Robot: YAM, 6 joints.
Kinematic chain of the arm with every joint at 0, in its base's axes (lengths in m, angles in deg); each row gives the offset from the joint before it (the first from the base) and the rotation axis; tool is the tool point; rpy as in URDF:
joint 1: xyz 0 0 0.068 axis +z
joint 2: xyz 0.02 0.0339 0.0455 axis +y
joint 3: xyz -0.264 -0.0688 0 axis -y
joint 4: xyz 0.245 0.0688 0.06 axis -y
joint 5: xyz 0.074 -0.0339 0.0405 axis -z
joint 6: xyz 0.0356 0 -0.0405 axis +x
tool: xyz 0 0 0 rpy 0 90 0
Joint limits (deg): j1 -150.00..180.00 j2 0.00..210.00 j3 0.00..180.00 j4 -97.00..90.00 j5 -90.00..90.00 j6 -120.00..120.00
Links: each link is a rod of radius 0.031 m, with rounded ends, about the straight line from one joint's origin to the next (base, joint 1, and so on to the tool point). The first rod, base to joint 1, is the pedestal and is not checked.
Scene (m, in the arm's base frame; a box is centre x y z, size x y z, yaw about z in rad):
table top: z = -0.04
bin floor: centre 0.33 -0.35 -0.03 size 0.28 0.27 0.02 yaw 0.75
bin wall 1: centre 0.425 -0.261 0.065 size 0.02 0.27 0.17 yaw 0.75
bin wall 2: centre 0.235 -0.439 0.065 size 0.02 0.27 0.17 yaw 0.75
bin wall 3: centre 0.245 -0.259 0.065 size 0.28 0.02 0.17 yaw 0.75
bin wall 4: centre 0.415 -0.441 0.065 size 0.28 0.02 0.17 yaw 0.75
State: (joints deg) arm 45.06 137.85 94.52 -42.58 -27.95 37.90
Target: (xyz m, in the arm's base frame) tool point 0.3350 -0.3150 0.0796
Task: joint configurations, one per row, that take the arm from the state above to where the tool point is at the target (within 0.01 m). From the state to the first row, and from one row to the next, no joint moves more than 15 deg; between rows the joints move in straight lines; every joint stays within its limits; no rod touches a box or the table.
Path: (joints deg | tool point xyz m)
1: 32.21 135.17 95.96 -42.49 -27.10 37.90 | 0.3723 0.2537 0.0866
2: 19.36 132.49 97.40 -42.41 -26.25 37.90 | 0.4252 0.1661 0.1130
3: 6.51 129.81 98.84 -42.32 -25.40 37.90 | 0.4558 0.0674 0.1400
4: -6.35 127.13 100.27 -42.24 -24.55 37.90 | 0.4618 -0.0365 0.1674
5: -19.20 124.44 101.71 -42.15 -23.70 37.90 | 0.4426 -0.1390 0.1954
6: -32.05 121.76 103.15 -42.07 -22.85 37.90 | 0.3994 -0.2338 0.2235
7: -44.90 119.08 104.59 -41.98 -22.00 37.90 | 0.3350 -0.3150 0.2518
8: -44.88 128.08 101.26 -41.47 -21.73 37.90 | 0.3410 -0.3210 0.1648
9: -44.86 137.08 97.94 -40.95 -21.46 37.90 | 0.3350 -0.3150 0.0796

